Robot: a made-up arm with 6 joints.
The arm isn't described. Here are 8 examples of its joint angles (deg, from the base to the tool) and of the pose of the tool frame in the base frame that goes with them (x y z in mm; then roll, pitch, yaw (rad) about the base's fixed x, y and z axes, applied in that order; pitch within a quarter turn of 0, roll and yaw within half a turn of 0).
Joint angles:
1: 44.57 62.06 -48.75 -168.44 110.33 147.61
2: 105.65 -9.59 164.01 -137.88 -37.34 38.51
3: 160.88 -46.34 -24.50 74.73 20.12 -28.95
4: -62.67 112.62 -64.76 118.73 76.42 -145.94
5: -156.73 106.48 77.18 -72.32 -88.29 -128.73
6: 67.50 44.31 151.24 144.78 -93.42 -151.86
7: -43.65 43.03 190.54 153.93 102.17 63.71
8: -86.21 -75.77 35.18 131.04 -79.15 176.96
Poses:
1: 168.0 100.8 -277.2 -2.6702 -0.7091 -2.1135
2: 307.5 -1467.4 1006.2 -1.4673 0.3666 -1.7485
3: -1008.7 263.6 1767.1 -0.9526 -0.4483 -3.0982
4: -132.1 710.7 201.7 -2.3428 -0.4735 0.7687
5: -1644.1 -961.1 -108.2 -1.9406 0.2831 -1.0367
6: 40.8 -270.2 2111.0 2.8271 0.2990 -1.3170
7: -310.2 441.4 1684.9 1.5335 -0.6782 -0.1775
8: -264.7 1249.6 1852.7 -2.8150 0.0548 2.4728
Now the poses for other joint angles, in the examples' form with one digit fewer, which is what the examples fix.
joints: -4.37 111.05 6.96 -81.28 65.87 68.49
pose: 543 -263 -1047 -1.465 0.445 -1.609
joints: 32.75 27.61 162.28 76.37 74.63 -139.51
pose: -759 -215 1884 -1.459 -0.029 2.498
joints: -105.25 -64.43 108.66 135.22 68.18 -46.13
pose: 625 1685 954 2.164 -0.774 0.151
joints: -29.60 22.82 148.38 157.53 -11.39 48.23
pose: -663 356 2226 -0.529 -0.763 2.730
